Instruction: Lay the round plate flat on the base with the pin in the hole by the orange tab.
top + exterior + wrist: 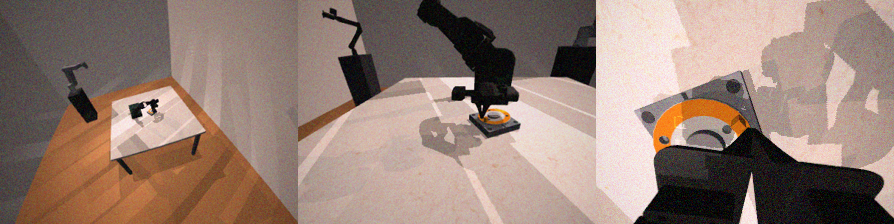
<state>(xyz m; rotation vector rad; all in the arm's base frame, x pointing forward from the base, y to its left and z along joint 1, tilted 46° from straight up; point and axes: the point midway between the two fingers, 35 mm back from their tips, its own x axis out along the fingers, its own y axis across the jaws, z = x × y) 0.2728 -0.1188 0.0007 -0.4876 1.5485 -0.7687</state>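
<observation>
Now: gripper tip 10 mm past the round orange plate and 30 mm to the right of it. The rest, counted from my gripper tip: grey base 20 mm behind, 50 mm to the left, 20 mm below.
</observation>
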